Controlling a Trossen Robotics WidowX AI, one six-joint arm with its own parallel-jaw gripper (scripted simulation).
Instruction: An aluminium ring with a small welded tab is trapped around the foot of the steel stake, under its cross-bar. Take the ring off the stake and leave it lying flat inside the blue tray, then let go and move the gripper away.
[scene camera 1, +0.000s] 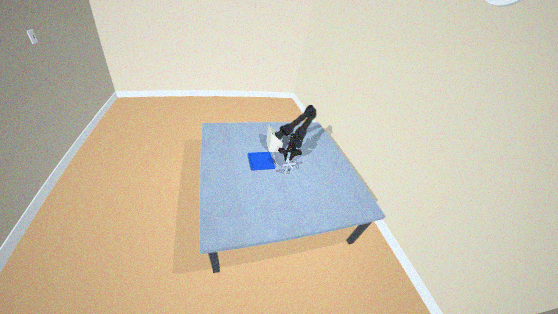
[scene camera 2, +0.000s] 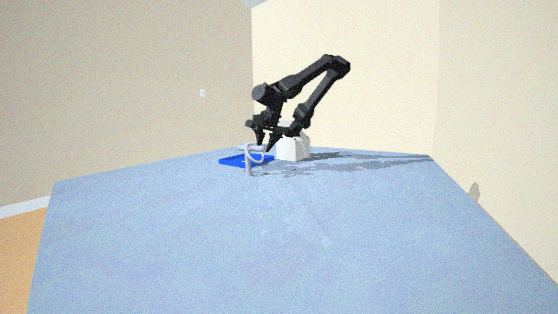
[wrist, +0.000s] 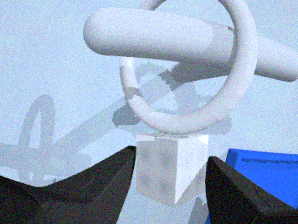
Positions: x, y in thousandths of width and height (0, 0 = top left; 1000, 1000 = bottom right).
Scene:
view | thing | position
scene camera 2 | my gripper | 470, 479
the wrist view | my gripper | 579, 712
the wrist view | aluminium ring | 576, 739

